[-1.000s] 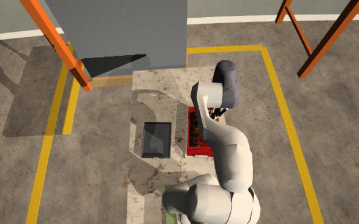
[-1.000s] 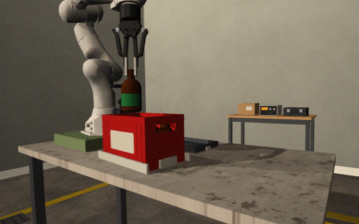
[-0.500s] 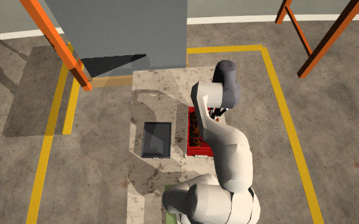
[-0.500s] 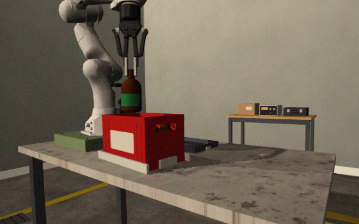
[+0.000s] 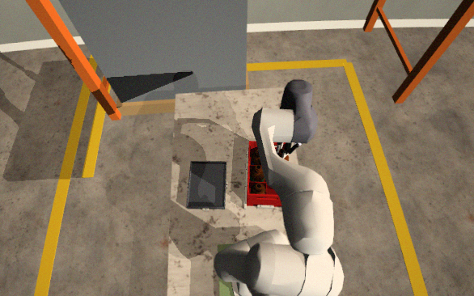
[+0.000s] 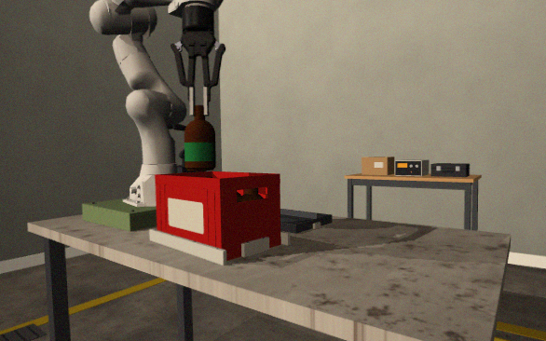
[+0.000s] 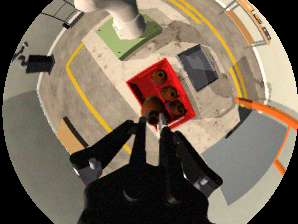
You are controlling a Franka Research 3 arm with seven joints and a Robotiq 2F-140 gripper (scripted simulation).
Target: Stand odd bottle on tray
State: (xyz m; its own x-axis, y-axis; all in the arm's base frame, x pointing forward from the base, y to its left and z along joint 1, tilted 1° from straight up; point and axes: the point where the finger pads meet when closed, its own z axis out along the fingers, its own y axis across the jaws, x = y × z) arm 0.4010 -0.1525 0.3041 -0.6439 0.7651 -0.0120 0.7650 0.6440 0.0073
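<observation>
The brown bottle is 90 mm below my hand. From my hand the other things lie so: dark tray: 340 mm to the left, 340 mm below, 10 mm behind; then red crate: 270 mm below, 40 mm to the left.
</observation>
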